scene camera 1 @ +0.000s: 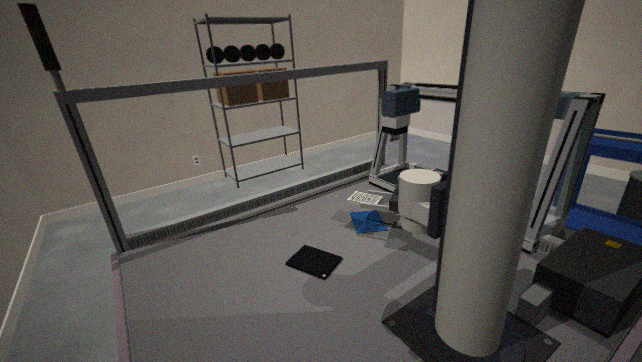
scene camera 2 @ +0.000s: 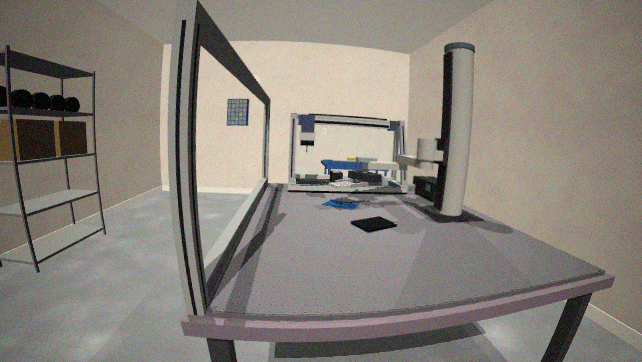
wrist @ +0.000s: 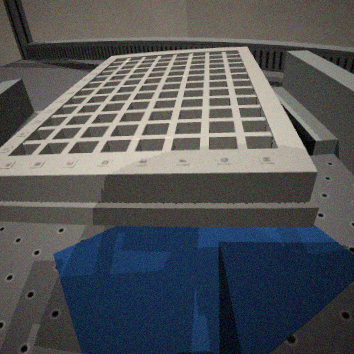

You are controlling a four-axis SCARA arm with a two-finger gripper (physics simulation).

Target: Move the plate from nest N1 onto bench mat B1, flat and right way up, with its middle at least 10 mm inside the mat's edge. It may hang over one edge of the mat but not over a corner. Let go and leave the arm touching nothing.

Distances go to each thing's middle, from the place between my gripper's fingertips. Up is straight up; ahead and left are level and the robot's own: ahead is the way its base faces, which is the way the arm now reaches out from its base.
My gripper is now 10 mm above the white plate (wrist: 196, 137). Round my hand: blue bench mat B1 (wrist: 128, 282): 110 mm below, 20 mm to the right; black nest N1 (scene camera 1: 312, 260): 310 mm to the left, 110 mm below, 80 mm behind.
